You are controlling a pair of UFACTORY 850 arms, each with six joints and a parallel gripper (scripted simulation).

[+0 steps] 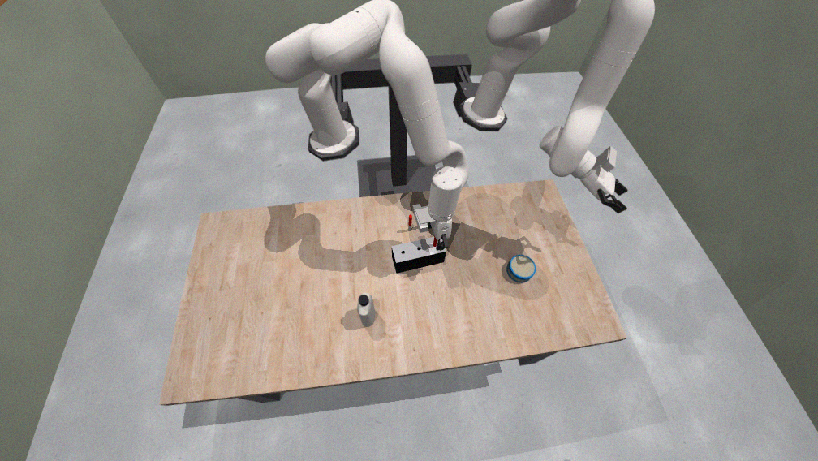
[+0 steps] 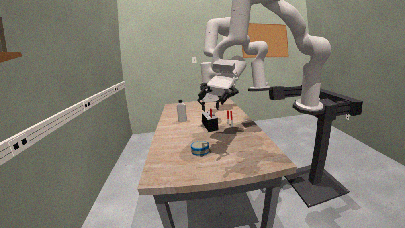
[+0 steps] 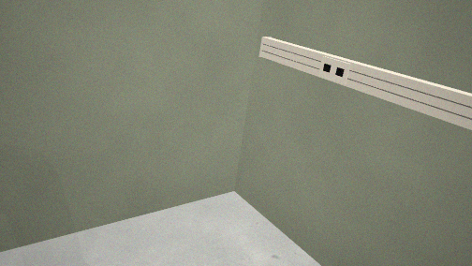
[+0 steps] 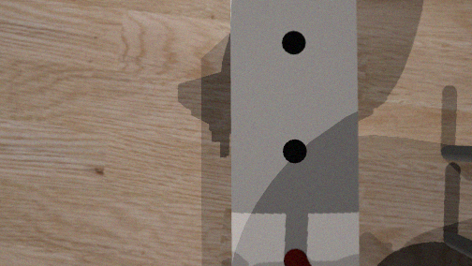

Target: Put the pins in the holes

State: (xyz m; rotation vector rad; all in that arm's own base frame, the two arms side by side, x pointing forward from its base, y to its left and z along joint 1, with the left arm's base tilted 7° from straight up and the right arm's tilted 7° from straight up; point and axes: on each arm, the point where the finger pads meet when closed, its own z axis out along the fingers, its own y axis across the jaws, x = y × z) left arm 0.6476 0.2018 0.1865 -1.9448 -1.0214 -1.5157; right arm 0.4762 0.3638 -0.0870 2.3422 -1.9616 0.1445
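The black block is 10 cm below my right hand and 6 cm to the right of it. Round my right hand: round blue-rimmed tin: 30 cm to the left, 15 cm ahead, 13 cm below; grey bottle: 29 cm to the right, 17 cm ahead, 3 cm below.
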